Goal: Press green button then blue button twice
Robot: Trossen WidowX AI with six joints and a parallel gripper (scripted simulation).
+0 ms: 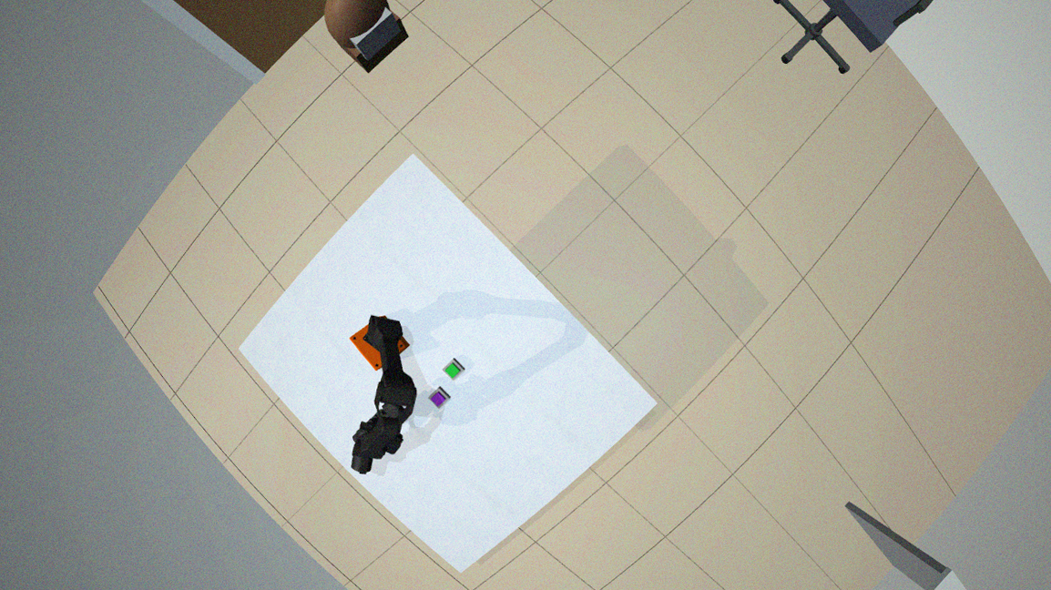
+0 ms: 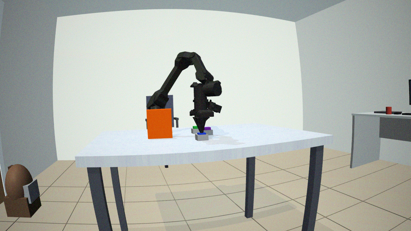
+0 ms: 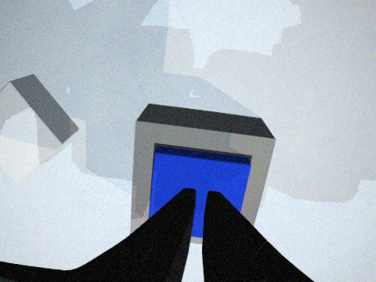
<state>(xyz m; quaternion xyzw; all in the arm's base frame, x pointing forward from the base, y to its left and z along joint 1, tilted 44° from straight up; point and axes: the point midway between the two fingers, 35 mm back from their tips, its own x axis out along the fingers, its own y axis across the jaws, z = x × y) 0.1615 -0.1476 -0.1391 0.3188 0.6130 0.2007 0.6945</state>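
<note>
Now: the purple button 160 mm to the left of my gripper tip and 90 mm ahead of it. Also, from my gripper tip: green button 260 mm to the left, 70 mm ahead; then blue button 10 mm below.
</note>
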